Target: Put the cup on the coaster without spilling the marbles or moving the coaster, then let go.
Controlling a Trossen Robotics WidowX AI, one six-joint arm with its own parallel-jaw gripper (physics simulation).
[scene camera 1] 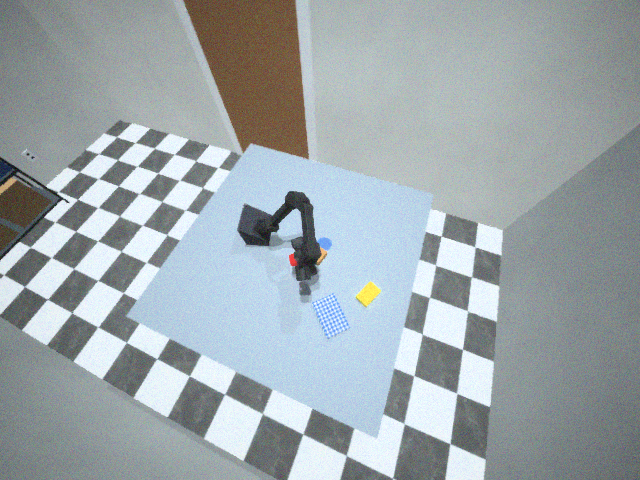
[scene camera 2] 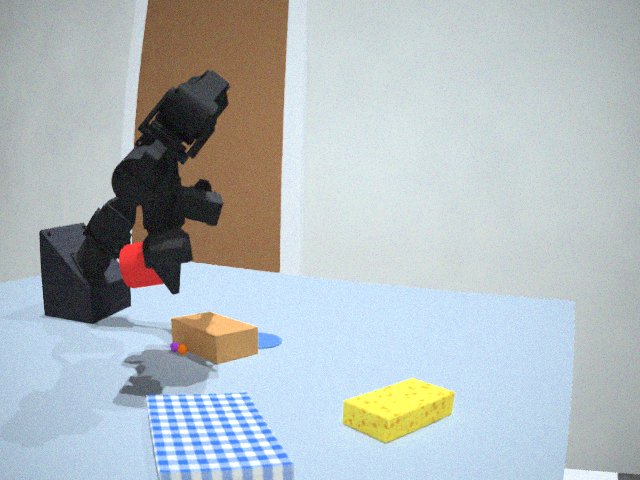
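Pixels of known places: gripper, fingertip midpoint: point(scene camera 2: 174, 281); arm's base at its link origin: point(scene camera 1: 259, 229) point(scene camera 2: 87, 266).
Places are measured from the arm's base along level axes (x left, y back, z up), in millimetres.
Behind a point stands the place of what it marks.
Note:
The red cup point(scene camera 1: 293, 259) @[x -82, y -275, z 72 mm] point(scene camera 2: 138, 266) @[x -91, y -299, z 48 mm] is held above the table, left of the orange-brown block, and looks strongly tilted, almost on its side. My gripper point(scene camera 1: 299, 261) @[x -31, y -308, z 22 mm] point(scene camera 2: 155, 269) @[x -31, y -308, z 22 mm] is shut on the cup; one finger covers its right part in the scene camera 2 view, and the other finger is hidden. The cup's inside does not show. A purple marble point(scene camera 2: 174, 346) @[x -14, y -279, z -86 mm] and an orange marble point(scene camera 2: 182, 349) @[x -13, y -297, z -86 mm] lie on the table against the block. The coaster point(scene camera 1: 324, 243) @[x 131, y -323, z -93 mm] point(scene camera 2: 270, 340) @[x 139, y -345, z -93 mm], a flat blue disc, lies behind the block, partly hidden by it in the scene camera 2 view.
The orange-brown block point(scene camera 1: 322, 256) @[x 43, y -360, z -54 mm] point(scene camera 2: 235, 344) @[x 36, y -363, z -73 mm] stands between the marbles and the coaster. A blue-checked cloth point(scene camera 1: 330, 315) @[x -201, y -537, z -72 mm] point(scene camera 2: 217, 434) @[x -205, y -554, z -72 mm] lies toward the front. A yellow sponge point(scene camera 1: 368, 293) @[x -19, y -653, z -66 mm] point(scene camera 2: 398, 408) @[x -49, y -665, z -67 mm] lies to its right. The light blue table point(scene camera 1: 248, 320) @[x -412, y -196, z -96 mm] point(scene camera 2: 491, 351) @[x 285, y -671, z -96 mm] carries everything.

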